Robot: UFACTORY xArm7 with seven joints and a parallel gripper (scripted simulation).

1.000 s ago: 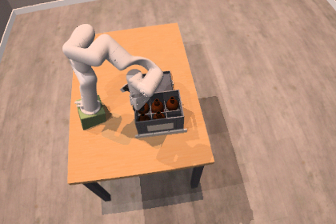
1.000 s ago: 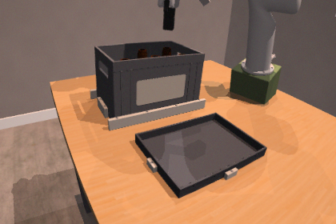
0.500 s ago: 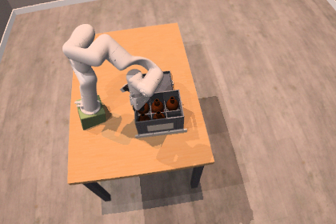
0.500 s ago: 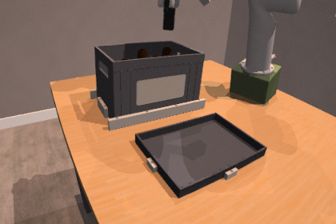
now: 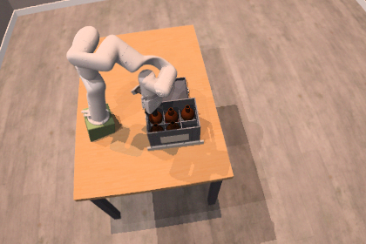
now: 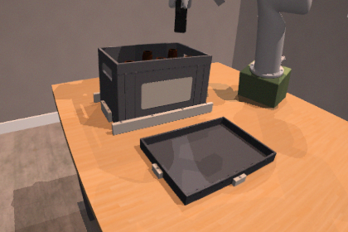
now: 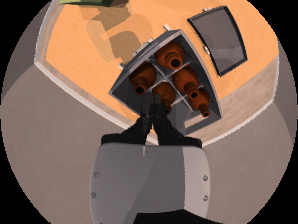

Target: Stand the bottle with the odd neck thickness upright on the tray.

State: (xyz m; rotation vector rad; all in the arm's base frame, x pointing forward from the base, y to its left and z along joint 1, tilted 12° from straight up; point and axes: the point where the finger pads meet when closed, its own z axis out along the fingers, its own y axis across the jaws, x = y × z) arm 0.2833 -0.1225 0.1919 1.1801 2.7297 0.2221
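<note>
The crate lies 9 cm ahead of my hand and 16 cm below it. The rest, counted from my hand: dark tray: 9 cm ahead, 27 cm to the left, 23 cm below; then glass bottle: 18 cm ahead, 5 cm to the left, 16 cm below.
</note>
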